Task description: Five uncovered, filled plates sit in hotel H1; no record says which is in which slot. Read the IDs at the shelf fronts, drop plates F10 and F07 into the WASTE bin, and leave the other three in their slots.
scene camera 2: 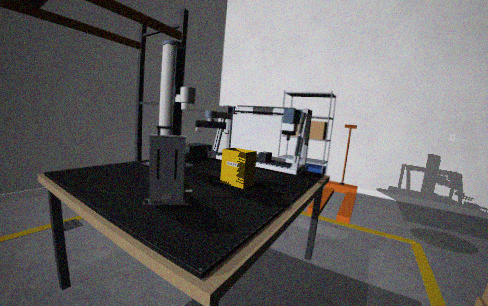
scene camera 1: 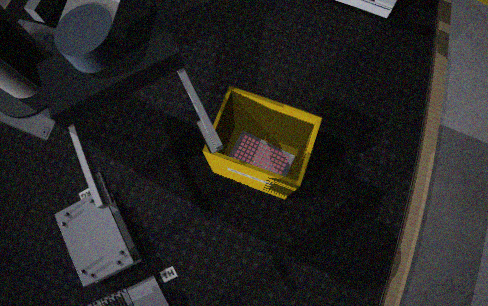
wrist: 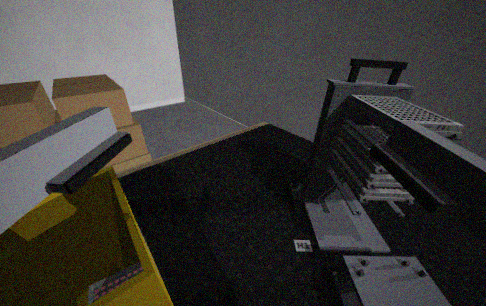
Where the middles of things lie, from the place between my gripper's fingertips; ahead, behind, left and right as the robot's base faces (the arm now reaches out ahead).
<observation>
I see my gripper 30 mm short of the hotel H1 point(wrist: 317, 184), 330 mm to the left of it and 160 mm above it.
</observation>
